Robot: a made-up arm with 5 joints.
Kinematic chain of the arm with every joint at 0, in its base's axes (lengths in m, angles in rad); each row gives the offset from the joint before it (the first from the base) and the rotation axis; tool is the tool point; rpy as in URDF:
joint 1: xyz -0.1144 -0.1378 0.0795 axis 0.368 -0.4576 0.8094
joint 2: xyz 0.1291 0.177 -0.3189 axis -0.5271 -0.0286 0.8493
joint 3: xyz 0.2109 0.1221 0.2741 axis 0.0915 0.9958 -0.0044
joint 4: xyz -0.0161 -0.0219 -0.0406 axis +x
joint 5: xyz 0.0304 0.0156 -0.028 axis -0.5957 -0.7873 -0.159
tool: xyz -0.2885 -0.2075 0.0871 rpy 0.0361 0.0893 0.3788
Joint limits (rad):
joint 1: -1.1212..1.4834
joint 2: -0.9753..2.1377
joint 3: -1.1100..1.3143
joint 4: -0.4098..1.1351
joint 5: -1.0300..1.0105
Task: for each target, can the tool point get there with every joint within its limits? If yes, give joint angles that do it. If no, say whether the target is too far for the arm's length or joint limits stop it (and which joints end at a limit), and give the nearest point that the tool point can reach.
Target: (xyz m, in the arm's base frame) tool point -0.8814 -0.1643 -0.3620
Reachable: no: joint limits stop it (at a limit: joint 1, joint 2, joint 3, joint 4) | nearest point -0.7157 -0.0461 -0.1467 | short by 0.296 m
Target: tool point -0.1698 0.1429 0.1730
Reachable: yes | joints 0.6317 1.2772 0.1383 0.0871 -0.3081
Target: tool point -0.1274 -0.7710 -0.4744
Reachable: no: joint limits stop it (at a limit: joint 1, joint 4, joint 5) | nearest point -0.0774 -0.5850 -0.2579 | short by 0.290 m
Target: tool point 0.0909 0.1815 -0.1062
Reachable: yes | joints 0.5533 0.7188 -0.7693 0.7411 0.0647
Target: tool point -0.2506 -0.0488 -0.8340
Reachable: no: joint limits stop it (at a limit: joint 3, joint 4, joint 5) | nearest point -0.1771 -0.1273 -0.5738 | short by 0.282 m
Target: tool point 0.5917 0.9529 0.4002
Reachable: no: too far | nearest point 0.1767 0.4121 0.1490 | short by 0.727 m
